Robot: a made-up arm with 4 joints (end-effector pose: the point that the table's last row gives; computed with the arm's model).
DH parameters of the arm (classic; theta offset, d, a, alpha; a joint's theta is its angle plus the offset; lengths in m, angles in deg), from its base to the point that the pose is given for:
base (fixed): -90 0.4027 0.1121 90
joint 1: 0 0.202 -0.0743 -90
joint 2: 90 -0.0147 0.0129 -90
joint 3: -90 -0.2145 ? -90
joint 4: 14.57 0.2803 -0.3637 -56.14
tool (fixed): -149.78 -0.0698 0 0
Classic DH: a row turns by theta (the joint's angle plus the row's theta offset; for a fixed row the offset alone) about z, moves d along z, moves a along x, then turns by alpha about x.
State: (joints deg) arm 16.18 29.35 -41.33 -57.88
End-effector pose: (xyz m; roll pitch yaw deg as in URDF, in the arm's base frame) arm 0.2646 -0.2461 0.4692 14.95 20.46 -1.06
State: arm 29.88 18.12 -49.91 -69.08
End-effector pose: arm 0.1873 -0.3234 0.6375 0.60 0.15 -17.30
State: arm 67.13 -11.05 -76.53 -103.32
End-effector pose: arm -0.3221 -0.0823 0.9470 -34.55 -77.20 -11.94
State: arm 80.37 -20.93 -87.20 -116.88
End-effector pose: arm -0.5436 0.0492 0.8544 -175.35 -70.11 130.32
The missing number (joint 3, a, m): 0.147
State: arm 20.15 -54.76 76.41 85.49
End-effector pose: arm 0.0973 -0.2871 0.2683 -161.57 17.59 -3.89
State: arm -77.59 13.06 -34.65 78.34
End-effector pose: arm -0.1526 -0.3606 0.6984 -57.34 -72.00 -96.74
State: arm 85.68 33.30 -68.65 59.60
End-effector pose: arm -0.2814 0.1503 0.2189 120.80 52.40 130.69
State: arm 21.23 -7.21 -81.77 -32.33
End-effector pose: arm 0.0243 -0.2535 0.6648 30.02 -17.86 -0.38
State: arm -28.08 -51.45 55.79 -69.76
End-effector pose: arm -0.5406 -0.2218 0.0323 -137.21 43.73 155.22
